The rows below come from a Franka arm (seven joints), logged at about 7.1 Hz.
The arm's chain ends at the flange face. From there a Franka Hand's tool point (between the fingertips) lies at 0.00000 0.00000 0.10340 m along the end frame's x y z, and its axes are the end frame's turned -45 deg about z.
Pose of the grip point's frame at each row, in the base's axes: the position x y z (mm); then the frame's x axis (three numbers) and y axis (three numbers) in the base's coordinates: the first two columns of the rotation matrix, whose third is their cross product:
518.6 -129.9 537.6 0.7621 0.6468 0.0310 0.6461 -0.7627 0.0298
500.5 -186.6 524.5 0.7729 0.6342 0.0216 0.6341 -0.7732 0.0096
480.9 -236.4 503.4 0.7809 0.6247 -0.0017 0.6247 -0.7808 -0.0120
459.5 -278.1 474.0 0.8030 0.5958 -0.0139 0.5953 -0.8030 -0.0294
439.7 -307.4 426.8 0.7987 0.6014 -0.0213 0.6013 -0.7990 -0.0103
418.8 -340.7 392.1 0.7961 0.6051 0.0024 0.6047 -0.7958 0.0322
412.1 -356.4 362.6 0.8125 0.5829 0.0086 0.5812 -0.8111 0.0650
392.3 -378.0 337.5 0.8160 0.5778 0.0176 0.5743 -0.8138 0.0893
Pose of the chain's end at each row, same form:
514.2 -129.6 640.9 0.9957 -0.0820 0.0430 -0.0820 -0.9967 -0.0008
498.1 -187.2 627.9 0.9949 -0.0983 0.0221 -0.0981 -0.9952 -0.0085
481.8 -237.3 606.8 0.9939 -0.1104 -0.0097 -0.1105 -0.9938 -0.0073
462.5 -279.7 577.3 0.9887 -0.1465 -0.0306 -0.1469 -0.9891 -0.0110
442.1 -306.9 530.2 0.9899 -0.1397 -0.0223 -0.1396 -0.9902 0.0078
416.6 -338.2 495.4 0.9905 -0.1348 0.0245 -0.1353 -0.9906 0.0211
407.5 -351.5 465.8 0.9855 -0.1614 0.0520 -0.1636 -0.9857 0.0399
385.5 -371.5 440.5 0.9831 -0.1669 0.0756 -0.1709 -0.9840 0.0507

